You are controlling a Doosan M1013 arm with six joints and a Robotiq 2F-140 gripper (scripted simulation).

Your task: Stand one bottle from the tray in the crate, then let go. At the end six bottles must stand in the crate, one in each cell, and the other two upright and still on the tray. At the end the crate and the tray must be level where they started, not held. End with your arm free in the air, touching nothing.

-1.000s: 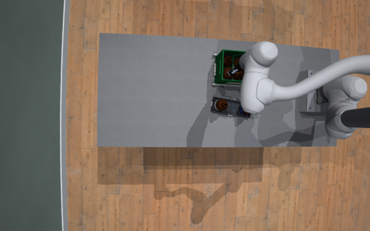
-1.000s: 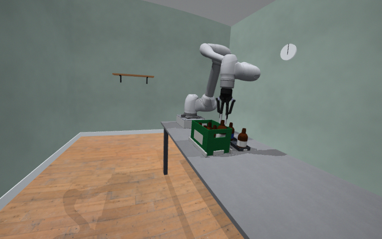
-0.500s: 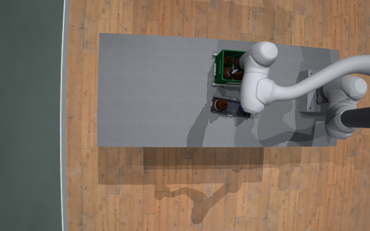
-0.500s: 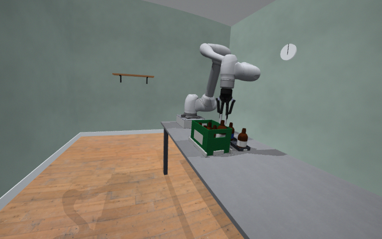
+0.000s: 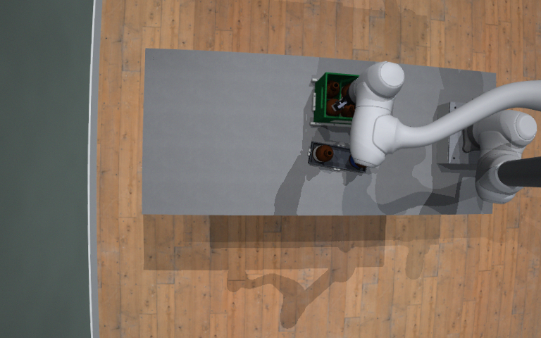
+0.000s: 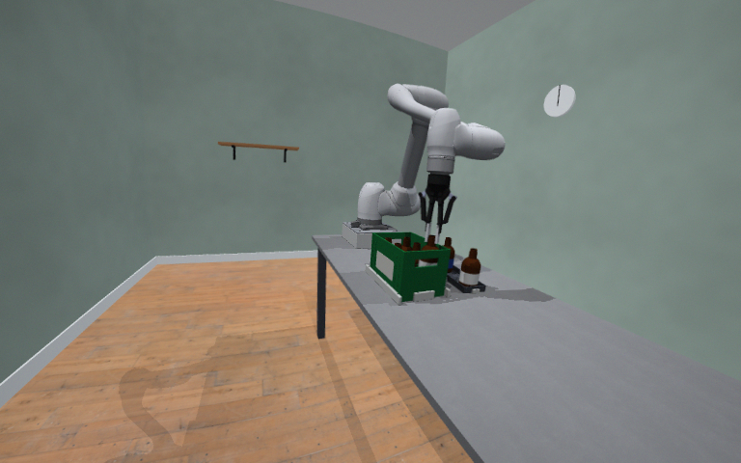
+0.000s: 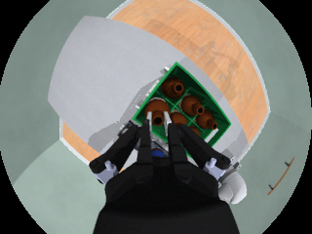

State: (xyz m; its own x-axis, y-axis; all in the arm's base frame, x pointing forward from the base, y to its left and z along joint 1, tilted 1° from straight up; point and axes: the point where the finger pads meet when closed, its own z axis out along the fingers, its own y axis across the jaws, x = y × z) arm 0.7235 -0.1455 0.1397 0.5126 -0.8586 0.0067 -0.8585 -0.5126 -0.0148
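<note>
Right now my hand is 9 cm above the brown bottle. Round my hand: green crate: 14 cm below, 9 cm behind, 3 cm to the right; then dark tray: 21 cm to the left, 21 cm below, 5 cm behind.
</note>
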